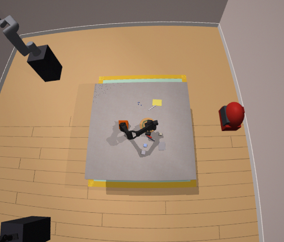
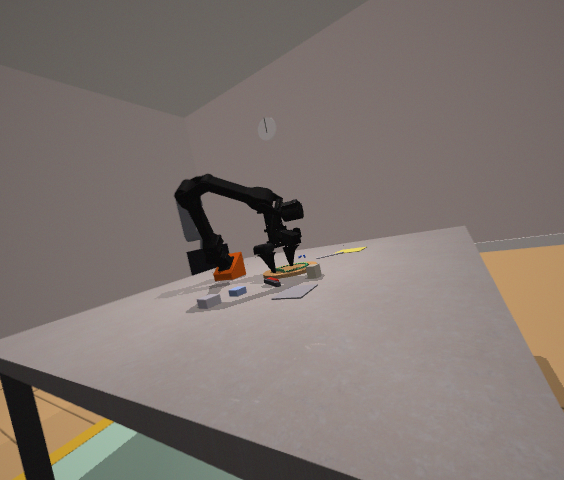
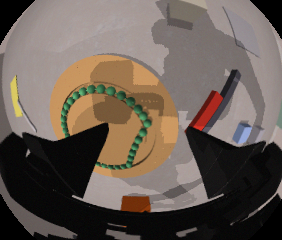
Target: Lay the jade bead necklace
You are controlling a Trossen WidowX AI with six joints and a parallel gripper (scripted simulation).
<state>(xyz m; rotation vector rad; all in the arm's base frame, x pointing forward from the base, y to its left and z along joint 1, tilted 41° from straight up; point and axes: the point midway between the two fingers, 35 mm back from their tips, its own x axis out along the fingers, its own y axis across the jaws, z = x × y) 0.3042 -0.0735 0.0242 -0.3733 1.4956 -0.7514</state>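
Now: gripper tip 6 cm to the right of the round wooden bead board, 1 cm past it and 1 cm above it. The rest, counted from my gripper tip: beige cube: 14 cm ahead, 7 cm to the right; then red-handled tool: 9 cm to the right, 2 cm below; then blue block: 19 cm to the right, 6 cm behind, 1 cm below.
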